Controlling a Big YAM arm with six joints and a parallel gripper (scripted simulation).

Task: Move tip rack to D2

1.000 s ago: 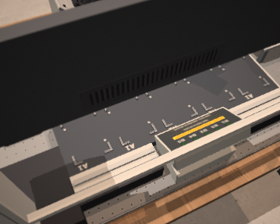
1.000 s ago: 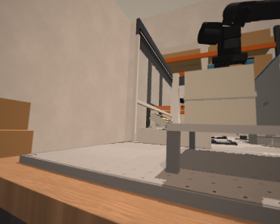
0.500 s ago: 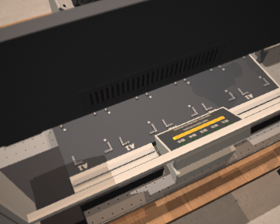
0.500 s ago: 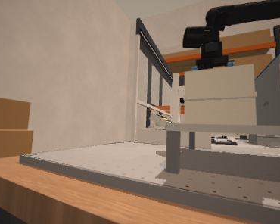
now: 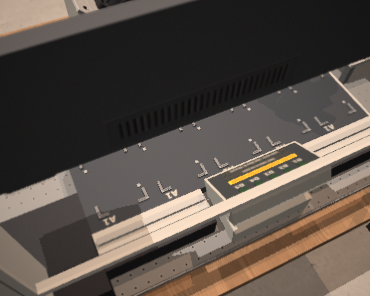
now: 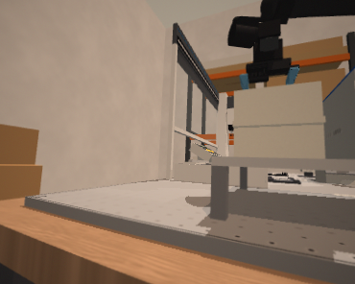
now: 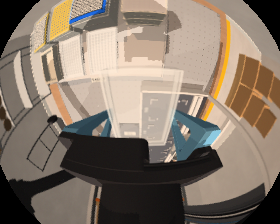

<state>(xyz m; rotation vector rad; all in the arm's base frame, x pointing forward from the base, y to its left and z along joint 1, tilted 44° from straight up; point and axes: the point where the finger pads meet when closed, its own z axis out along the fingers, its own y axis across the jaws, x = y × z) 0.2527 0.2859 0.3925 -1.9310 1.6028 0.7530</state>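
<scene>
Now: the beige block 30 mm behind my hand, 230 mm to the left of it and 100 mm below it. From my hand the other things lie so: clear rack cover: right at my hand; then blue tip rack: 130 mm behind, 210 mm to the left, 90 mm below; then shelf: 180 mm behind, 140 mm to the left, 160 mm below.
</scene>
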